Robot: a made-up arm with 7 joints. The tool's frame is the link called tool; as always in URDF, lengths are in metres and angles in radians. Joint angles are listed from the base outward.
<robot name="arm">
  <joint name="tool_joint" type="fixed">
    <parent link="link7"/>
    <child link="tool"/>
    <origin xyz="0 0 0"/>
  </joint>
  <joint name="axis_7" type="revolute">
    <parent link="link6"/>
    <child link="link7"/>
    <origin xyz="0 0 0"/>
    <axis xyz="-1 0 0"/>
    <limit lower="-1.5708" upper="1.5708"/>
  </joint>
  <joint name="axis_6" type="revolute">
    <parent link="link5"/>
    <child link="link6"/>
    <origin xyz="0 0 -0.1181"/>
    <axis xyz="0 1 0"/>
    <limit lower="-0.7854" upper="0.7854"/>
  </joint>
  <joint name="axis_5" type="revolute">
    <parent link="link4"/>
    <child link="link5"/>
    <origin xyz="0 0 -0.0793"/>
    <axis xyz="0 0 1"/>
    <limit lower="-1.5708" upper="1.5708"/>
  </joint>
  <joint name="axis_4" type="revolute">
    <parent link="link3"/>
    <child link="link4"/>
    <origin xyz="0 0 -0.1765"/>
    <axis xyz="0 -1 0"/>
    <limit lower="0" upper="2.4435"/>
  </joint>
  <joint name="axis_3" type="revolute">
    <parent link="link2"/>
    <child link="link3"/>
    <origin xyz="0 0 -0.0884"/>
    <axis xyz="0 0 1"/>
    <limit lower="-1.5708" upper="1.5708"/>
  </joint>
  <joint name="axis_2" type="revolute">
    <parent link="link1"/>
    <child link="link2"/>
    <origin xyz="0 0.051 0"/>
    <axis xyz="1 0 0"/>
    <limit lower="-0.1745" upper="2"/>
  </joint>
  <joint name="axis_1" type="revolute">
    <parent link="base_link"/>
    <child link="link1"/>
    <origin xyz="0 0.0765 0"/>
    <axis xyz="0 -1 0"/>
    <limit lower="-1.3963" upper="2"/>
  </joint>
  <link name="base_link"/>
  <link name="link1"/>
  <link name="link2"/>
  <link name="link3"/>
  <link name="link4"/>
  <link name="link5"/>
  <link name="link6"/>
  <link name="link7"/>
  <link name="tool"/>
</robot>
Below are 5 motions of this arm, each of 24 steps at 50 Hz.
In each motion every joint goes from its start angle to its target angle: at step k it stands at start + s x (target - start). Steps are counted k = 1, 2, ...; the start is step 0. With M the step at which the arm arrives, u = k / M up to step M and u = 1 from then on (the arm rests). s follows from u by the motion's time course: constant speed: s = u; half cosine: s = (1 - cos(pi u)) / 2; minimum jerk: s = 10 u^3 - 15 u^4 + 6 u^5.
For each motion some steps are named. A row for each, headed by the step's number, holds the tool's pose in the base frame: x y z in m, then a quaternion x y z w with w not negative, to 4 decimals.
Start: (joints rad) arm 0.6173 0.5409 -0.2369 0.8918 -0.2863 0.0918 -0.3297
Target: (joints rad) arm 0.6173 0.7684 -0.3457 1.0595 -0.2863 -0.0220 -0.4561
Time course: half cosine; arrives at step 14
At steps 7, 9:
7: 0.3167 0.3189 -0.1756 0.5037 -0.6218 -0.1633 0.5770
9: 0.3123 0.3272 -0.1649 0.5195 -0.6345 -0.1748 0.5450

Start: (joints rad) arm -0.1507 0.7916 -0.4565 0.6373 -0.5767 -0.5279 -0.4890
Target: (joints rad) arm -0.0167 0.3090 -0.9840 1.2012 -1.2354 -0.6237 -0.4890
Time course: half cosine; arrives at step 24
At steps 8, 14, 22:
8: 0.0718 0.3194 -0.3764 0.1848 -0.4752 -0.6178 0.5986
14: 0.0908 0.1987 -0.3912 0.0278 -0.5999 -0.6689 0.4381
22: 0.0959 0.0887 -0.3703 -0.0794 -0.7025 -0.6647 0.2415

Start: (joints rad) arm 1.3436 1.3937 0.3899 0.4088 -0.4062 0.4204 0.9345
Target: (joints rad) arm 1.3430 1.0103 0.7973 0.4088 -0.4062 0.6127 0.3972
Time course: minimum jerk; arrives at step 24
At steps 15, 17, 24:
15: 0.1612 0.5500 0.0250 0.1502 -0.6129 0.3525 0.6910
17: 0.1773 0.5438 0.0186 0.1337 -0.6067 0.3774 0.6867
24: 0.1970 0.5351 0.0106 0.1123 -0.5951 0.4073 0.6836

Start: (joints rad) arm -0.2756 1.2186 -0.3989 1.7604 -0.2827 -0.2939 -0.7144
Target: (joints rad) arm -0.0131 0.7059 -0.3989 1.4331 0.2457 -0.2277 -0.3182
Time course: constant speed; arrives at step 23
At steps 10, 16, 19, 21, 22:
10: 0.1467 0.3003 -0.2298 0.2686 -0.7007 -0.3349 0.5699
16: 0.1591 0.2844 -0.2514 0.2231 -0.6912 -0.2587 0.6368
19: 0.1662 0.2745 -0.2614 0.1925 -0.6866 -0.2203 0.6656
21: 0.1713 0.2671 -0.2678 0.1694 -0.6834 -0.1949 0.6829
22: 0.1739 0.2632 -0.2708 0.1571 -0.6818 -0.1823 0.6909

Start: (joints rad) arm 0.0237 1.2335 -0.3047 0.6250 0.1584 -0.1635 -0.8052
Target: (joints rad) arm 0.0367 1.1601 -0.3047 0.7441 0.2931 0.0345 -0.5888
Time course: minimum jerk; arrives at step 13
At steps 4, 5, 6, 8, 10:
4: 0.1179 0.5122 -0.1754 0.7333 -0.3544 -0.1251 0.5666
5: 0.1204 0.5089 -0.1785 0.7235 -0.3505 -0.1197 0.5825
6: 0.1232 0.5049 -0.1820 0.7114 -0.3461 -0.1134 0.6010
8: 0.1289 0.4965 -0.1889 0.6841 -0.3373 -0.1009 0.6388
10: 0.1331 0.4901 -0.1938 0.6619 -0.3309 -0.0919 0.6663

